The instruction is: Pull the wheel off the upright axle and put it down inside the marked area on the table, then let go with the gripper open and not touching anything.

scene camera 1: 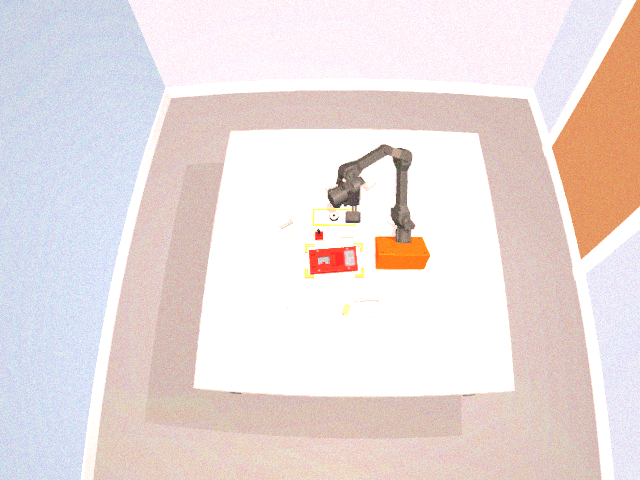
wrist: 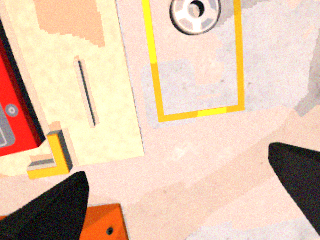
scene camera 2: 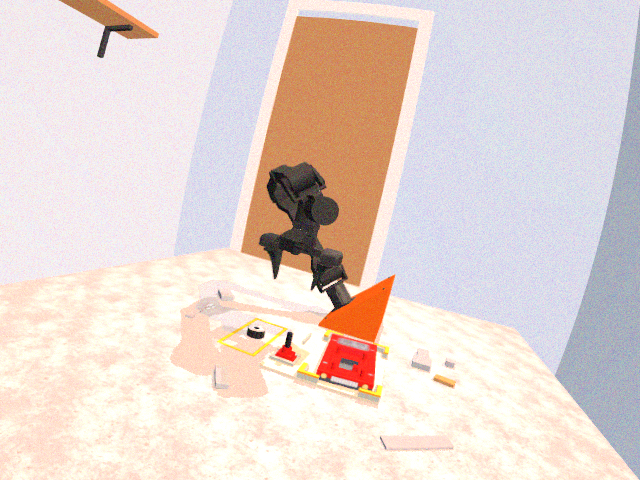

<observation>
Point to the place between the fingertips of the gripper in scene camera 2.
At 292,284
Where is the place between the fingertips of the gripper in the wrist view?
At 178,166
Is the gripper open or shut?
Open.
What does the gripper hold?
Nothing.
</observation>
